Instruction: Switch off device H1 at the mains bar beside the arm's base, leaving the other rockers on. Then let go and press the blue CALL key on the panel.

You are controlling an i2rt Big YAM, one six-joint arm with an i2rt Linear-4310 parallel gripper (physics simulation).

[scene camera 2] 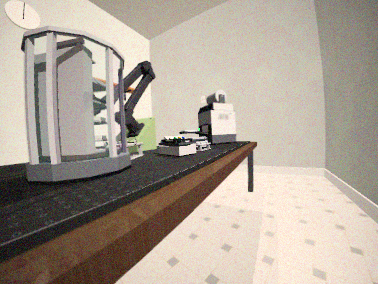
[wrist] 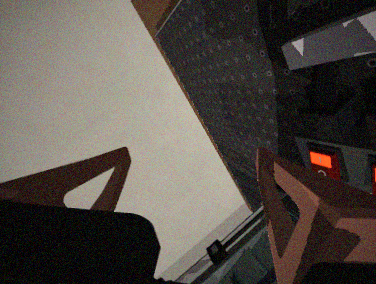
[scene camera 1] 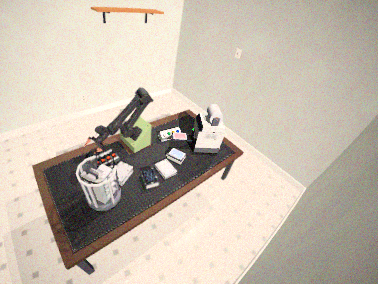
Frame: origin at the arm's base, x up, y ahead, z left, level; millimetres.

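Where they show: gripper, between the fingertips: [wrist: 189, 154] [scene camera 1: 89, 149]; arm's base, origin of its link: [scene camera 2: 136, 130] [scene camera 1: 136, 133].
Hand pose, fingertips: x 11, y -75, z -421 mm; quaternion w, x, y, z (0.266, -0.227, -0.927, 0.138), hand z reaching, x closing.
Observation:
Things, the pixels of their top centre, and the offset from my fingertips. "*": a spot on its surface instead.
- mains bar, centre of its top: [scene camera 1: 104, 156] dx -91, dy +59, dz +84 mm
- second rocker, a spot on its surface: [wrist: 374, 175] * dx -96, dy +83, dz +47 mm
- white panel, centre of its top: [scene camera 1: 170, 130] dx -60, dy +203, dz +749 mm
- blue key, centre of its top: [scene camera 1: 177, 130] dx -70, dy +247, dz +814 mm
- tall round cage, centre of its top: [scene camera 2: 79, 51] [scene camera 1: 95, 167] dx +191, dy +350, dz -109 mm
- dark keypad box, centre of its top: [scene camera 2: 176, 138] [scene camera 1: 149, 175] dx -75, dy +472, dz +232 mm
- white machine, centre of its top: [scene camera 1: 215, 108] [scene camera 2: 214, 92] dx +312, dy +529, dz +916 mm
The mains bar [scene camera 1: 107, 158] [wrist: 352, 158] lies by the round cage, with several red rockers. In the wrist view its end rocker [wrist: 322, 161], that of H1, shows a lit orange upper half marked I; its label is hidden behind the right-hand finger, and a second rocker [wrist: 374, 175] is cut by the edge. My gripper [scene camera 1: 94, 146] [wrist: 189, 154] is open and empty, above and beside the bar's end, with the rocker beyond the right-hand finger rather than between the fingers. The white panel [scene camera 1: 163, 136] with coloured keys, a blue key [scene camera 1: 177, 131] among them, stands farther along the table.
The tall round cage [scene camera 1: 102, 192] [scene camera 2: 75, 171] stands close to the bar. A green block [scene camera 1: 139, 139] [scene camera 2: 148, 132] stands by the arm. A dark keypad box [scene camera 1: 149, 177], white boxes [scene camera 1: 165, 168] [scene camera 1: 176, 155] and a white machine [scene camera 1: 209, 140] [scene camera 2: 221, 122] stand farther along.

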